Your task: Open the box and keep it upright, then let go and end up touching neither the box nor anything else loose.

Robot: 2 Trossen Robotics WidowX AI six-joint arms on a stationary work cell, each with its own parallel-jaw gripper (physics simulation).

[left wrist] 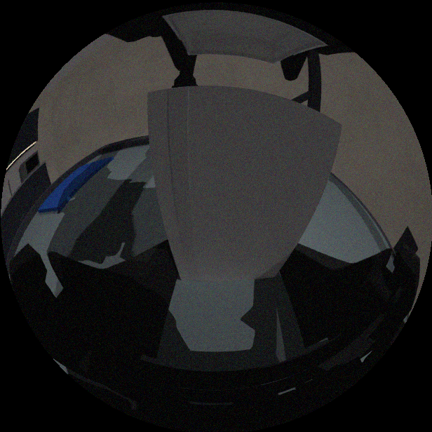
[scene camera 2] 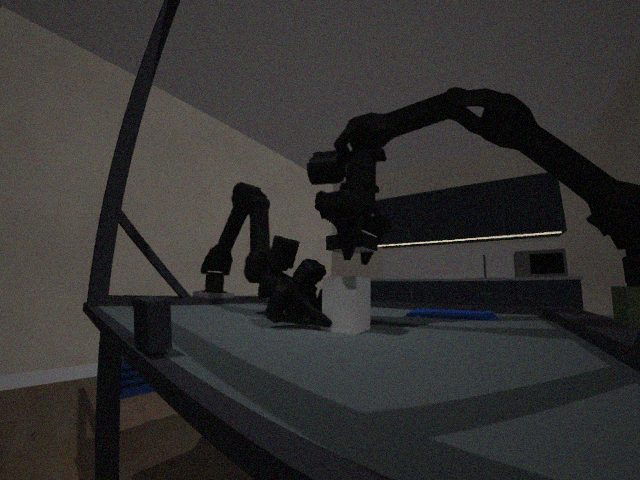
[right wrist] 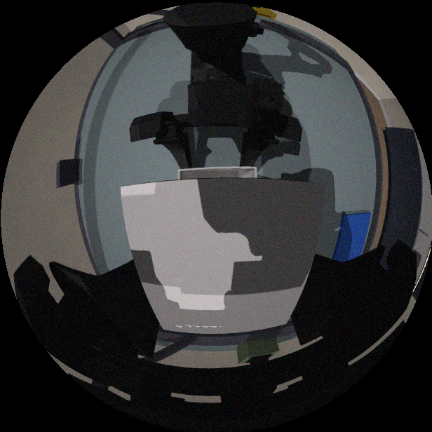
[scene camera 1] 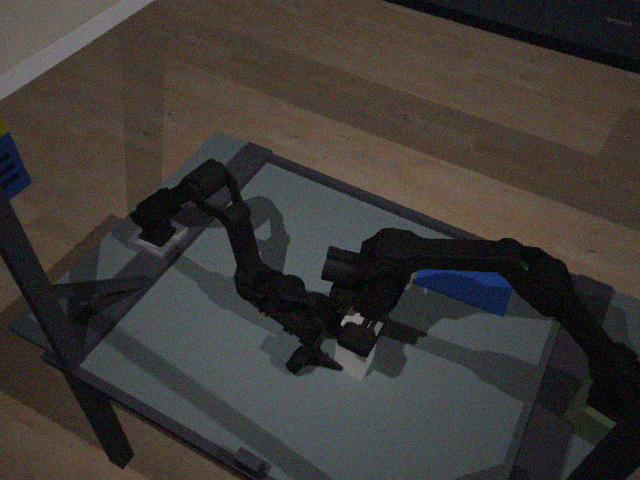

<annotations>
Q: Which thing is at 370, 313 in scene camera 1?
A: My right gripper.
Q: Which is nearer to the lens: the white box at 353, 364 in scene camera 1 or the flat blue panel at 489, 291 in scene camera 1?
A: The white box.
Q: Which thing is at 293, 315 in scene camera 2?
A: My left gripper.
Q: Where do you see a flat blue panel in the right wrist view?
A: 353, 227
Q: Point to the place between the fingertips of my right gripper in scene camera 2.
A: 356, 262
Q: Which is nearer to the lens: the white box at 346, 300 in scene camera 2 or the flat blue panel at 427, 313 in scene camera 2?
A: The white box.
</annotations>
